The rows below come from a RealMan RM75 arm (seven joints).
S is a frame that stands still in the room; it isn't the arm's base.
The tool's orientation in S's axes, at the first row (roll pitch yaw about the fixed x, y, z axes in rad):
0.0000, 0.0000, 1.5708
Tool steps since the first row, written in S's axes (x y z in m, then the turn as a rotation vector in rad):
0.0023, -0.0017, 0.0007, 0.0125, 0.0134, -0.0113
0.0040, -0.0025, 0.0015, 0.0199, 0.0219, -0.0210
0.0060, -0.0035, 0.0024, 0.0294, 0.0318, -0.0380
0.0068, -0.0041, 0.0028, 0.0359, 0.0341, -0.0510
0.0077, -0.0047, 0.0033, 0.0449, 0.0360, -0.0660
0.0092, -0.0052, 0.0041, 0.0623, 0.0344, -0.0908
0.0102, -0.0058, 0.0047, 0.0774, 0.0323, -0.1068
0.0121, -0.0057, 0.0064, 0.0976, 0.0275, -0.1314
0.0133, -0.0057, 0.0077, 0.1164, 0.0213, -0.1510
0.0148, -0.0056, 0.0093, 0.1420, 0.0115, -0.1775
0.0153, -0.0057, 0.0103, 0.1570, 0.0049, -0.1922
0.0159, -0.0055, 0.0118, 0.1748, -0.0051, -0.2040
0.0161, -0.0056, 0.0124, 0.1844, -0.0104, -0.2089
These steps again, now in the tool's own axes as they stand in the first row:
-0.0017, -0.0023, 0.0007, 0.0134, -0.0125, -0.0113
-0.0025, -0.0040, 0.0015, 0.0219, -0.0199, -0.0210
-0.0035, -0.0060, 0.0024, 0.0318, -0.0294, -0.0380
-0.0041, -0.0068, 0.0028, 0.0341, -0.0359, -0.0510
-0.0047, -0.0077, 0.0033, 0.0360, -0.0449, -0.0660
-0.0052, -0.0092, 0.0041, 0.0344, -0.0623, -0.0908
-0.0058, -0.0102, 0.0047, 0.0323, -0.0774, -0.1068
-0.0057, -0.0121, 0.0064, 0.0275, -0.0976, -0.1314
-0.0057, -0.0133, 0.0077, 0.0213, -0.1164, -0.1510
-0.0056, -0.0148, 0.0093, 0.0115, -0.1420, -0.1775
-0.0057, -0.0153, 0.0103, 0.0049, -0.1570, -0.1922
-0.0055, -0.0159, 0.0118, -0.0051, -0.1748, -0.2040
-0.0056, -0.0161, 0.0124, -0.0104, -0.1844, -0.2089

